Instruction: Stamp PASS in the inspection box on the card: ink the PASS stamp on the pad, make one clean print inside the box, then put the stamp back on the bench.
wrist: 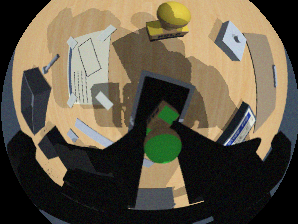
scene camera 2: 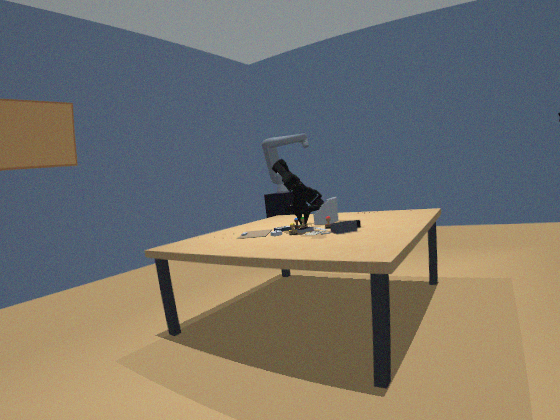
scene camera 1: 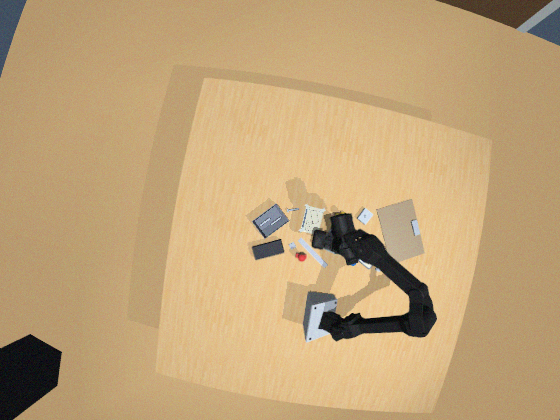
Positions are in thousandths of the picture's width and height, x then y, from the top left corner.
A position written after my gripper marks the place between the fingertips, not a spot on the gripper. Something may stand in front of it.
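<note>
My gripper (wrist: 535, 560), visible. Brown board (scene camera 1: 713, 537) (wrist: 891, 328). Yellow-knobbed stamp (wrist: 559, 118), inspection card (wrist: 297, 248). White block (wrist: 777, 185), visible too.
</note>
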